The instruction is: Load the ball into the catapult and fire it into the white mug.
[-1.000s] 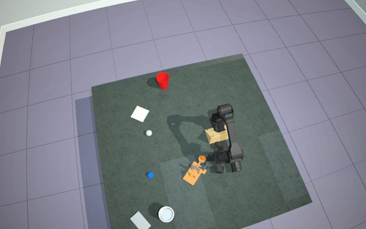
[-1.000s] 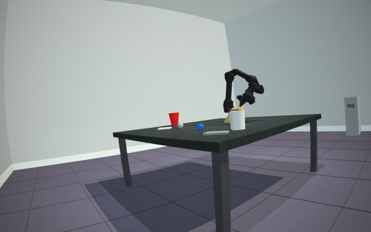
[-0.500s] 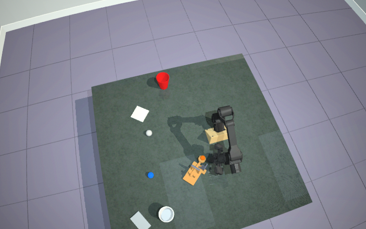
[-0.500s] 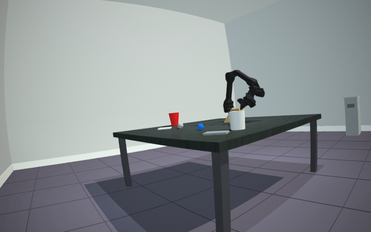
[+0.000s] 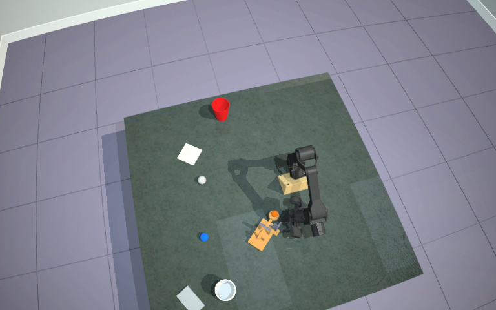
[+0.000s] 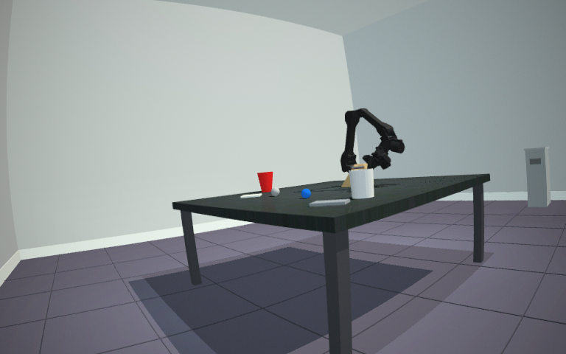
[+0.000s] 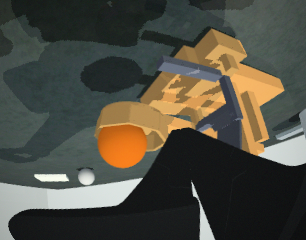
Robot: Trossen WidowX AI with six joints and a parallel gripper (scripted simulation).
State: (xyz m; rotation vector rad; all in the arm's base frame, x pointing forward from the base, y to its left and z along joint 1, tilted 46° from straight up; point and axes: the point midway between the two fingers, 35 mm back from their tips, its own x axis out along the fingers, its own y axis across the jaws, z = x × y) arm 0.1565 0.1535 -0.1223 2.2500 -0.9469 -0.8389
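Now: gripper tip 2 cm short of the orange ball, 4 cm to the left of it and 1 cm above it. Round my gripper tip: white mug (36 cm ahead, 20 cm to the left, 4 cm below); then blue ball (37 cm ahead, 7 cm to the right, 5 cm below); then wooden catapult (6 cm ahead, 2 cm below).
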